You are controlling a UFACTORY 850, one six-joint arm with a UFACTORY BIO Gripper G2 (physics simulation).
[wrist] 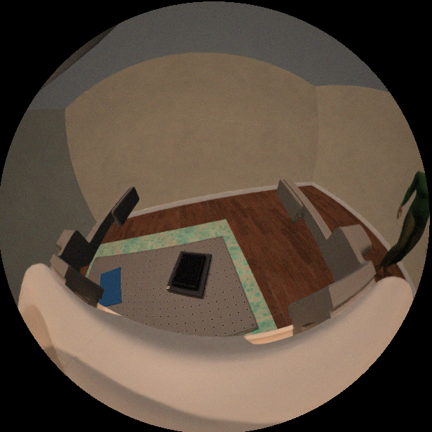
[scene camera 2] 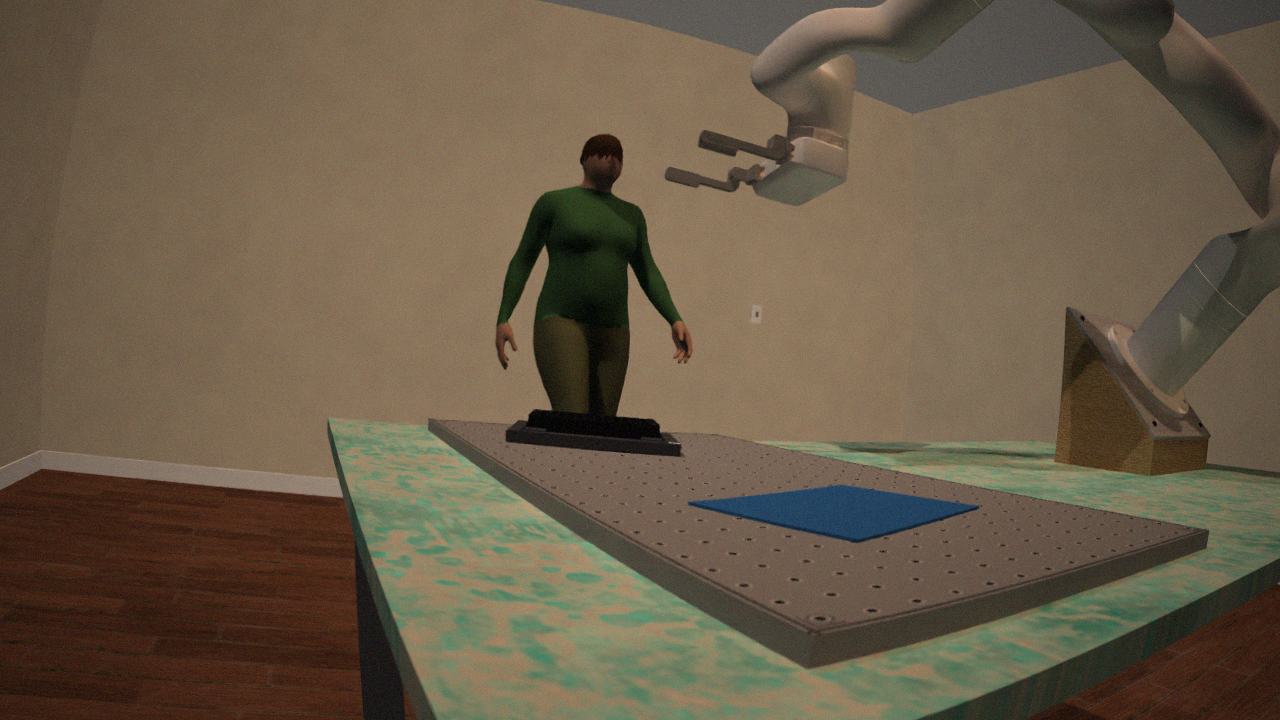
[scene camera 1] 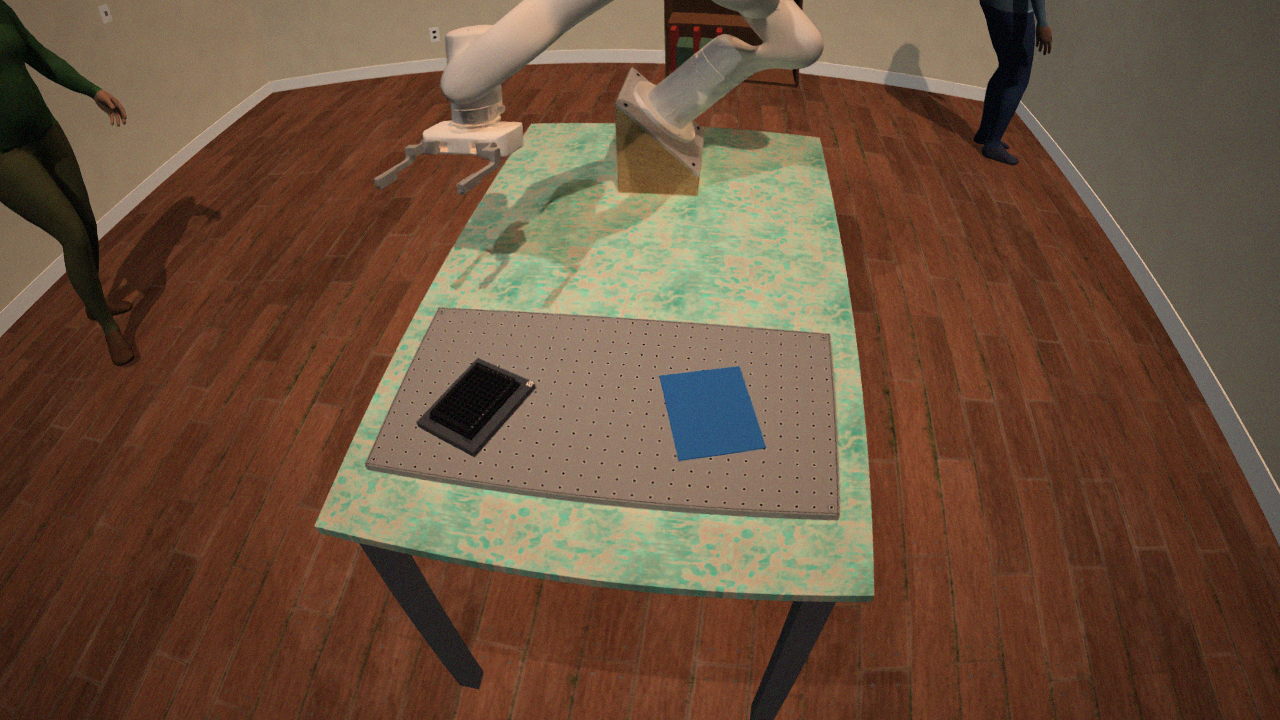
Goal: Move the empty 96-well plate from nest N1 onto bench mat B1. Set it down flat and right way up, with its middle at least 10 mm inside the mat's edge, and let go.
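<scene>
The black 96-well plate (scene camera 1: 473, 397) (scene camera 2: 592, 422) (wrist: 189, 270) sits in the dark grey nest N1 (scene camera 1: 472, 442) (scene camera 2: 590, 442) (wrist: 191, 293), on the left part of the board in the scene camera 1 view. The blue bench mat B1 (scene camera 1: 712, 412) (scene camera 2: 836, 512) (wrist: 111, 287) lies flat on the right part of the board, apart from the nest. My gripper (scene camera 1: 423, 182) (scene camera 2: 691, 159) (wrist: 208, 202) is open with nothing between its fingers. It hangs high above table level, away from the plate and on the arm base's side of the board.
The grey perforated board (scene camera 1: 590, 402) (scene camera 2: 716, 573) (wrist: 150, 310) lies on the green-patterned table (scene camera 1: 716, 268) (scene camera 2: 501, 617) (wrist: 165, 240). The arm base stands on a wooden wedge (scene camera 1: 657, 170) (scene camera 2: 1105, 420) at the table's far end. A person in green (scene camera 1: 44, 116) (scene camera 2: 590, 259) (wrist: 416, 220) stands beyond the table.
</scene>
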